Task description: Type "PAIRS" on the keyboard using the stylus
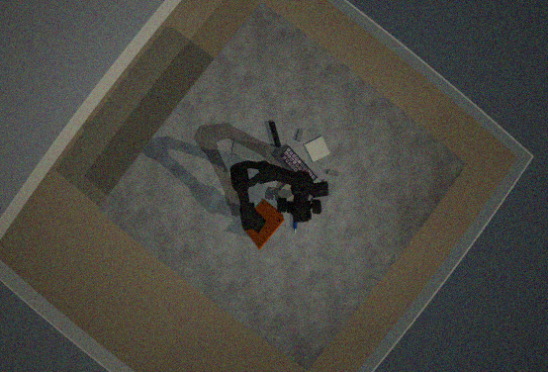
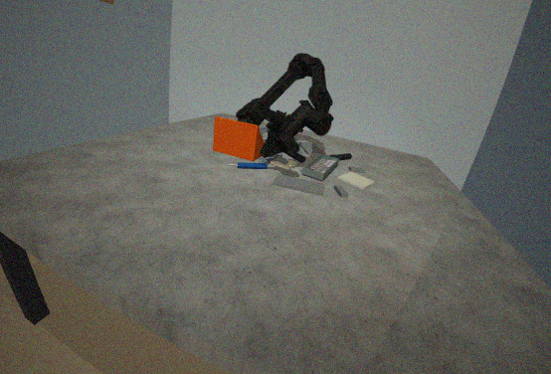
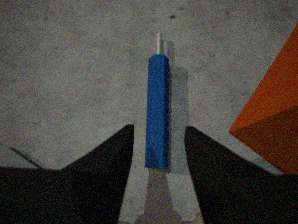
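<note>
Now: gripper tip 50 mm past the blue stylus, 30 mm to the left of it and 40 mm above it. Also, from my gripper tip: cream pad (60 mm ahead, 90 mm to the left, 40 mm below); then white pad (310 mm ahead, 80 mm to the left, 40 mm below).
</note>
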